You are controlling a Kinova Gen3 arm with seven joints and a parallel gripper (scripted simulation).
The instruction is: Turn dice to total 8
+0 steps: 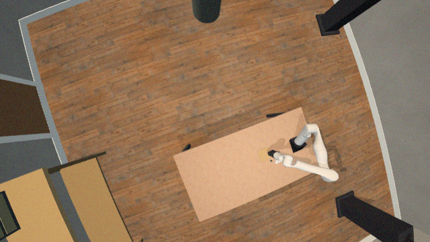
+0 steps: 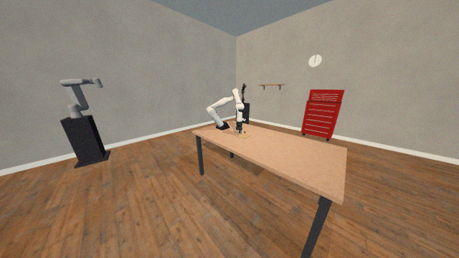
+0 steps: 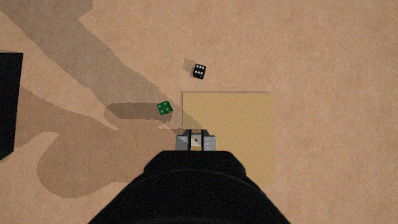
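My hand is 1 cm above the white die. Also, from my hand: black die 1 cm behind, 10 cm to the left, 2 cm below; then green die 5 cm behind, 3 cm to the left, 2 cm below; then tan mat 5 cm ahead, 2 cm below.
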